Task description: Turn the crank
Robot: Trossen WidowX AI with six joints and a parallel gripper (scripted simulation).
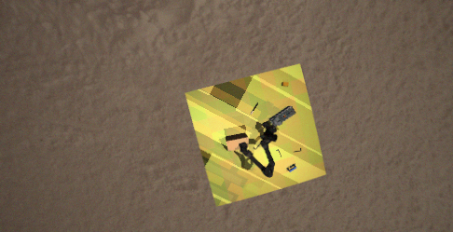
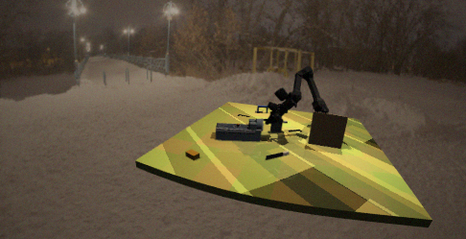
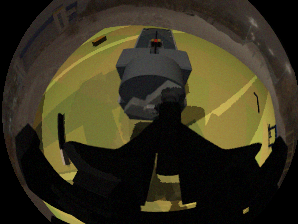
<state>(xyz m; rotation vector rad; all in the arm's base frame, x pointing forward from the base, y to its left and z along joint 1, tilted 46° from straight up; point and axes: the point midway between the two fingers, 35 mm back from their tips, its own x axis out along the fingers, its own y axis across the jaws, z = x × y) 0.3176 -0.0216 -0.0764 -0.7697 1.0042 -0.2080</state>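
The red pointer is 16 cm ahead of my gripper tip, 5 cm to the left of it and 1 cm below it. The rest, counted from my gripper tip: black stick (10 cm behind, 22 cm to the left, 8 cm below); then crank handle (2 cm behind, 2 cm above); then grey block (7 cm behind, 13 cm to the right, 6 cm below).
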